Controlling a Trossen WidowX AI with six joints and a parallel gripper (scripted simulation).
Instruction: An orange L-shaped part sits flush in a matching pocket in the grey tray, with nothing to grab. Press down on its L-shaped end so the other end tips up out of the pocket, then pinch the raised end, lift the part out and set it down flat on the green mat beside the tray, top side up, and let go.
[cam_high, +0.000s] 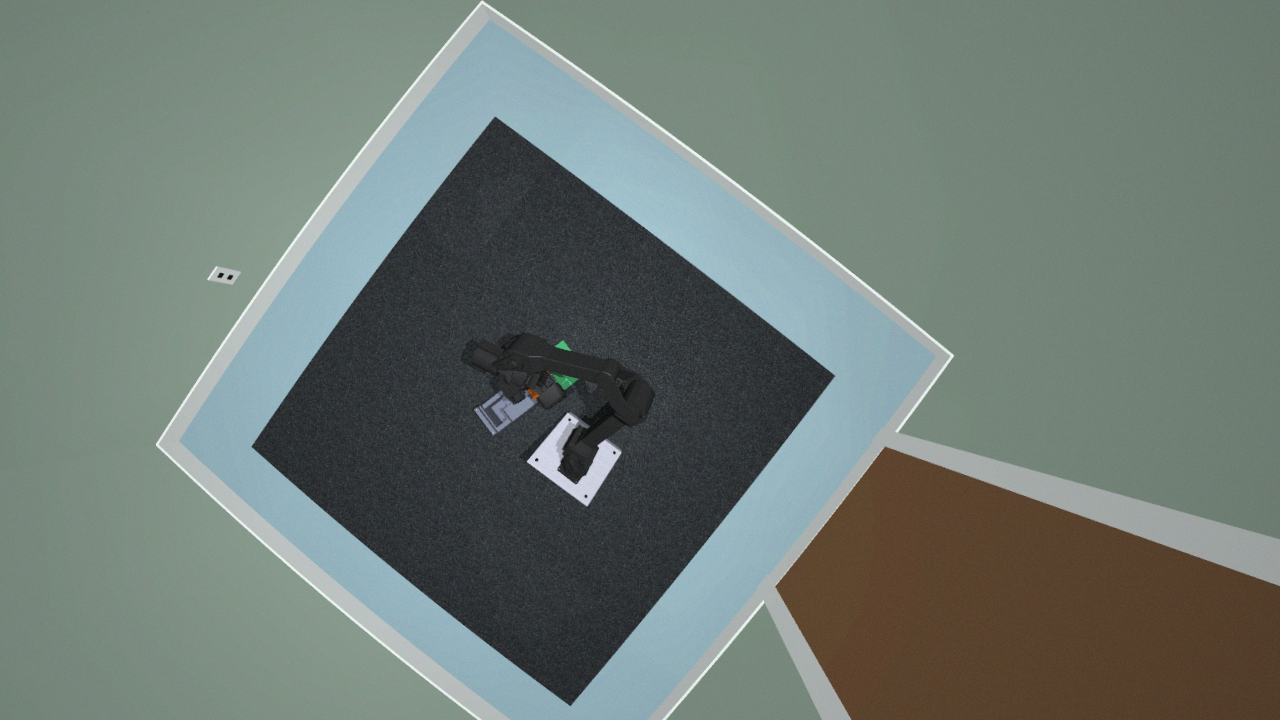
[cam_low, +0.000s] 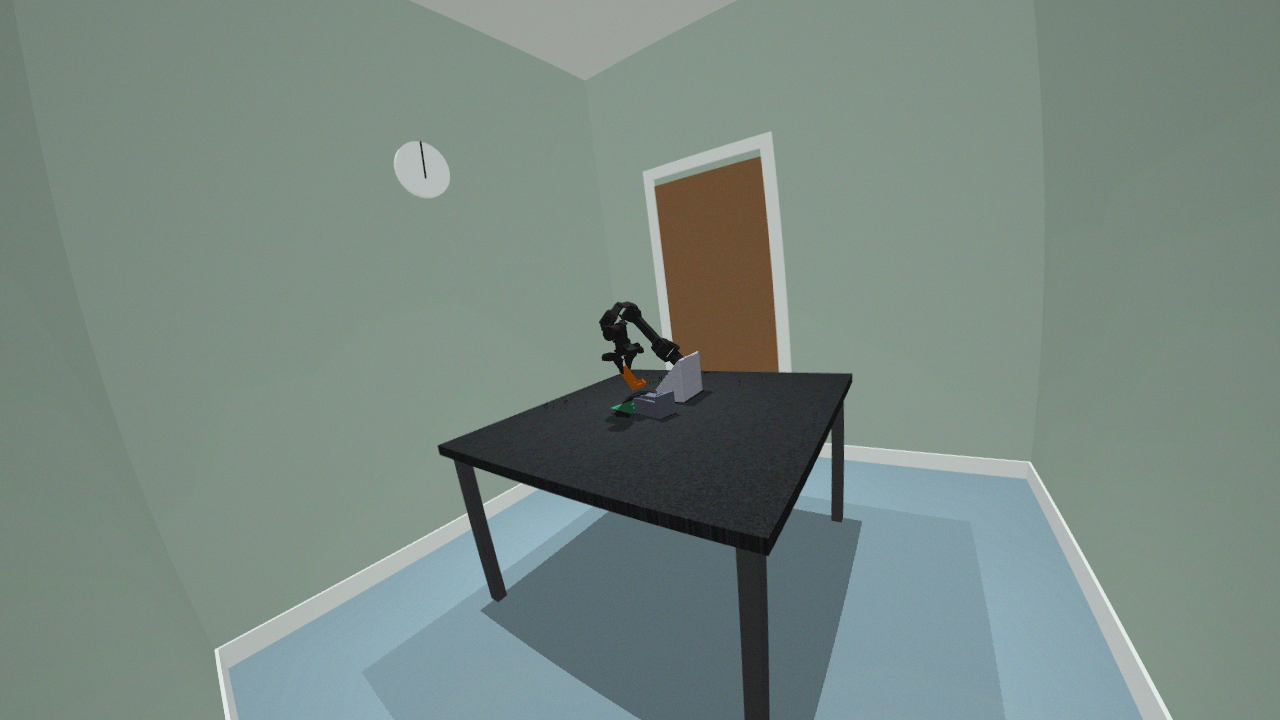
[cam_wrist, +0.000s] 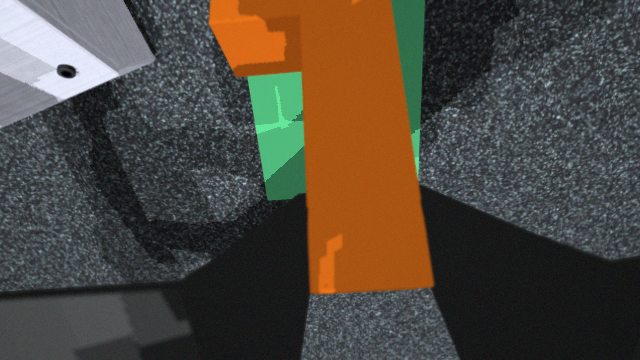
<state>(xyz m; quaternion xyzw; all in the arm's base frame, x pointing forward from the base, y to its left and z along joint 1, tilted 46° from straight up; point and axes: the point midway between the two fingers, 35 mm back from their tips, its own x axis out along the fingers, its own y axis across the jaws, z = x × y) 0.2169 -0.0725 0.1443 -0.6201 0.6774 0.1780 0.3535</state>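
My gripper tip is 17 cm above the green mat. Round my gripper tip: orange L-shaped part: 1 cm behind, 4 cm to the left, 3 cm below.
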